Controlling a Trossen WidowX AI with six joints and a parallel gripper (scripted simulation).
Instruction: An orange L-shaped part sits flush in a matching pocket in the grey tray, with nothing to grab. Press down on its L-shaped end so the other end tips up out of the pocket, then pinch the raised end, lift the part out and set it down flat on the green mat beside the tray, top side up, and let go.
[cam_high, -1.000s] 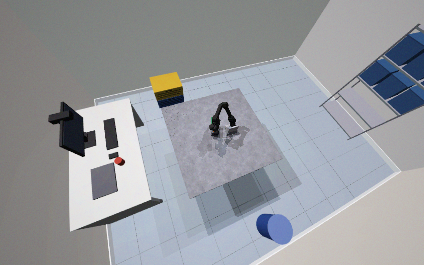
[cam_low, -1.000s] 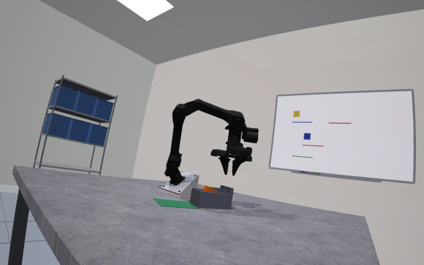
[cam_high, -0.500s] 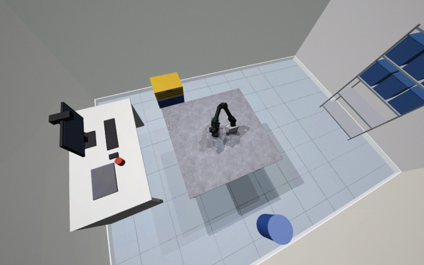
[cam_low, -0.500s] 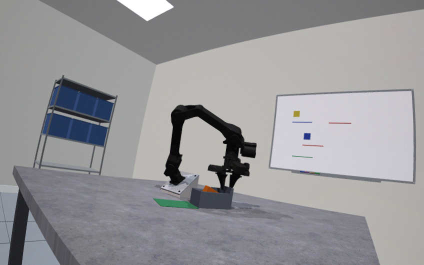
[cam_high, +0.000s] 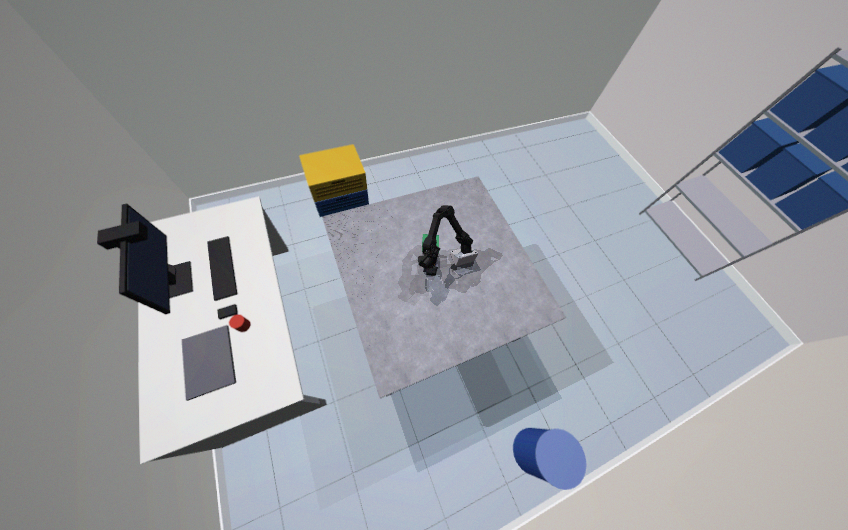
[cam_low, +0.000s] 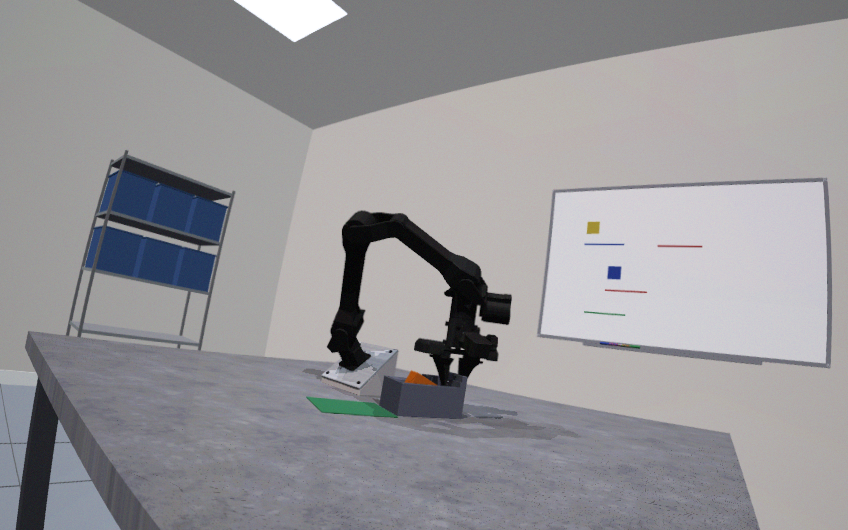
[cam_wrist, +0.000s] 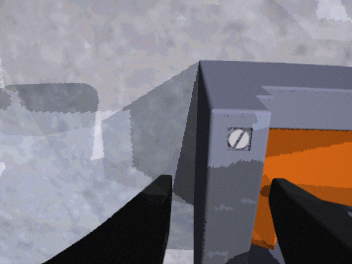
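My gripper tip is 4 cm to the left of the orange L-shaped part, 2 cm past it and 1 cm above it. The rest, counted from my gripper tip: green mat: 21 cm to the right, 7 cm below, 7 cm behind.
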